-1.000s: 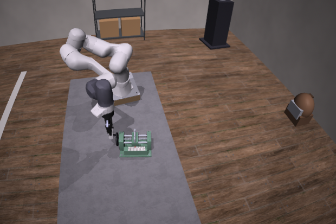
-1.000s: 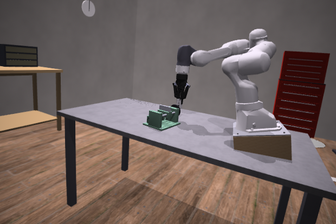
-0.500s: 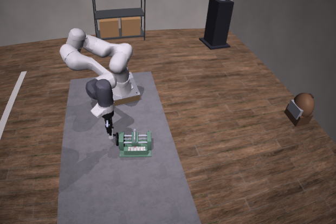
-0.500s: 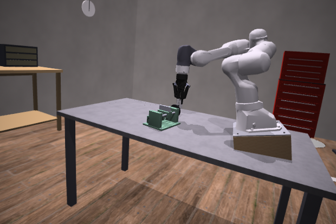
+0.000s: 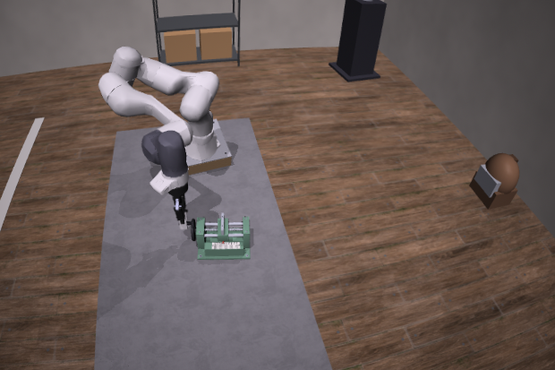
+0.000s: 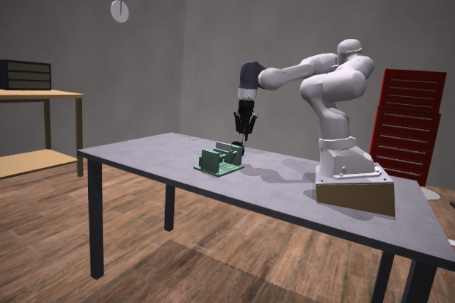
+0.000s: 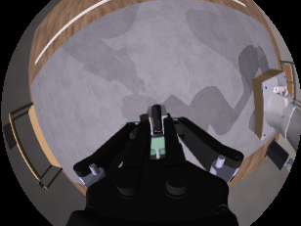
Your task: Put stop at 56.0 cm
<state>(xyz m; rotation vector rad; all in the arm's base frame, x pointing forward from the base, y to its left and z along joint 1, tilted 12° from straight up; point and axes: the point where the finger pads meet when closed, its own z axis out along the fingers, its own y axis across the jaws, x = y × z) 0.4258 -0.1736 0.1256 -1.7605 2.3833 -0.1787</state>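
The black handwheel is 20 mm to the left of my hand, 20 mm below it and 10 mm ahead of it. From my hand the other things lie so: stop carriage: 140 mm to the left, 60 mm ahead, 30 mm below.
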